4 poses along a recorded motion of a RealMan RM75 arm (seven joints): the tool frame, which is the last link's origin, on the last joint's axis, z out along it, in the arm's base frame.
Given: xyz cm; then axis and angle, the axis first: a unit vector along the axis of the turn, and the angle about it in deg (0 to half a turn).
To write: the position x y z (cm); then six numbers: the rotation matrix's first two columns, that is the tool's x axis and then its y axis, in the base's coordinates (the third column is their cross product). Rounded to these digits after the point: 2 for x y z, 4 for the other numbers.
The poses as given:
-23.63, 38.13, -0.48, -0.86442, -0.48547, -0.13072, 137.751
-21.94, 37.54, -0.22, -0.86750, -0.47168, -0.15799, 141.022
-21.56, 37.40, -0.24, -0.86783, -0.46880, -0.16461, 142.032
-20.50, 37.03, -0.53, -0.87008, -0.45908, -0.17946, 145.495
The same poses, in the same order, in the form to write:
-23.63, 38.13, -0.48, 0.5601, 0.6424, 0.5231, 0.8182, -0.3301, -0.4708
-21.94, 37.54, -0.22, 0.5602, 0.6279, 0.5403, 0.8267, -0.3820, -0.4132
-21.56, 37.40, -0.24, 0.5585, 0.6263, 0.5439, 0.8288, -0.3953, -0.3959
-20.50, 37.03, -0.53, 0.5568, 0.6269, 0.5449, 0.8303, -0.4396, -0.3426

